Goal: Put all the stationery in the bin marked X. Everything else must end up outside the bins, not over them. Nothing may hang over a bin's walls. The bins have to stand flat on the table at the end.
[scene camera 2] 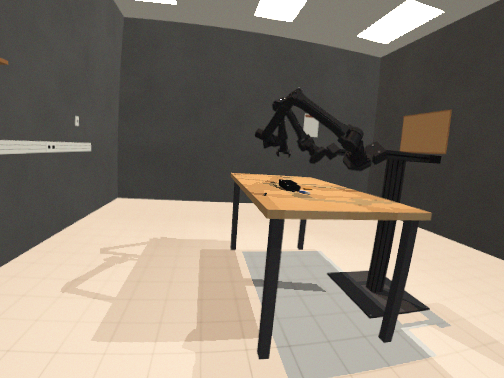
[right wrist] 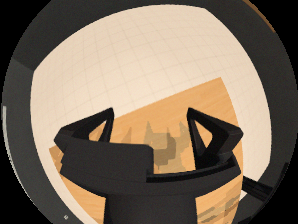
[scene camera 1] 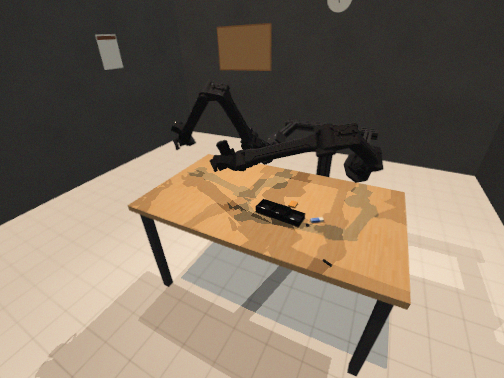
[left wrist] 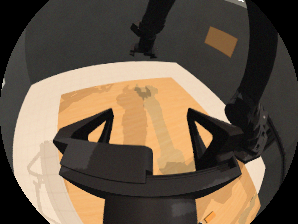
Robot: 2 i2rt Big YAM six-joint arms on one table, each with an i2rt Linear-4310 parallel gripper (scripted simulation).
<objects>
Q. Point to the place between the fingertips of my right gripper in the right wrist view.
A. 150, 111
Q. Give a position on a black bin unit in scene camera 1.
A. At 268, 208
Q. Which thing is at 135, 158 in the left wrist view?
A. My left gripper.
</objects>
